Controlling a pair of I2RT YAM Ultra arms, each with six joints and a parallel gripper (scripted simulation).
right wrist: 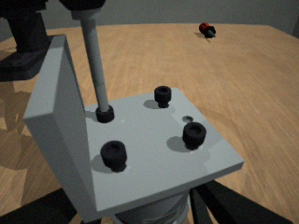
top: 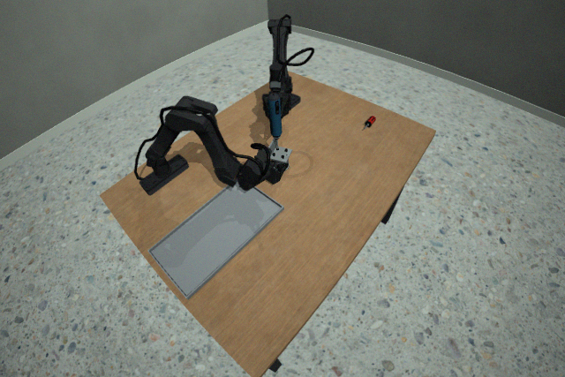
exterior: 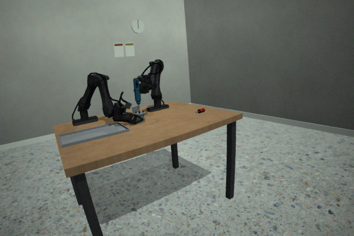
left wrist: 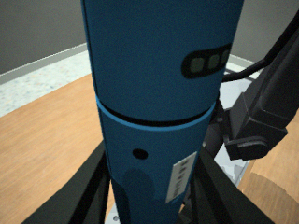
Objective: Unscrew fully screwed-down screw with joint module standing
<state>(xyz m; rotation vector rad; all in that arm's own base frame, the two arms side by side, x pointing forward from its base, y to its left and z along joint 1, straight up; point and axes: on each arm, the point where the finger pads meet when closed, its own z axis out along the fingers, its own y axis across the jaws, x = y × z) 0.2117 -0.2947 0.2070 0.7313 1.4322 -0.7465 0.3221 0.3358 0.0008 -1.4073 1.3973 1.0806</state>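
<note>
My right hand is 1 cm below the joint module. From my right hand the other things lie so: grey L-shaped bracket: 5 cm above; then flat grey tray: 7 cm ahead, 35 cm to the right, 2 cm below; then screw: 2 cm behind, 1 cm to the left, 4 cm above.
</note>
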